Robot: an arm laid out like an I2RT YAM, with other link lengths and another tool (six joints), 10 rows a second.
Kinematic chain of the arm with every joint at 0, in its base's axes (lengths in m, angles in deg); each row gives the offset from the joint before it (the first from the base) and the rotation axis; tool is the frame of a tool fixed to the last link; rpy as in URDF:
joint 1: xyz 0 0 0.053 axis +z
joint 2: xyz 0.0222 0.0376 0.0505 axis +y
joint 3: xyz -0.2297 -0.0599 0 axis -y
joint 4: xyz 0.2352 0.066 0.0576 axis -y
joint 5: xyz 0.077 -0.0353 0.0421 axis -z
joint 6: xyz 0.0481 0 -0.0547 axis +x
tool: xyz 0.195 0.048 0.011 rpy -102.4 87.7 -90
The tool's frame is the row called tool.
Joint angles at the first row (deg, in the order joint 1, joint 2, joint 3, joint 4, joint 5, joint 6):
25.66 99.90 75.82 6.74 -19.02 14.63
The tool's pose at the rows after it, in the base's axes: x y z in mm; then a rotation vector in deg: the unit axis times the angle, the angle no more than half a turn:
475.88, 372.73, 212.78, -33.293, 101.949, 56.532
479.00, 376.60, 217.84, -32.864, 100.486, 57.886
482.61, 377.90, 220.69, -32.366, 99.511, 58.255
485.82, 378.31, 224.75, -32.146, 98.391, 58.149
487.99, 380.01, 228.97, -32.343, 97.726, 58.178
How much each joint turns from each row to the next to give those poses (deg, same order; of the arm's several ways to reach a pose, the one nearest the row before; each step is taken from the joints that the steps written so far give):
0.00 1.83 1.38 1.70 -0.36 1.05
0.00 1.10 0.41 2.25 -0.69 1.13
0.00 0.75 0.20 1.63 0.03 0.63
-0.02 0.45 0.15 1.44 0.20 0.19
0.02 0.53 0.94 0.19 -0.09 -0.05

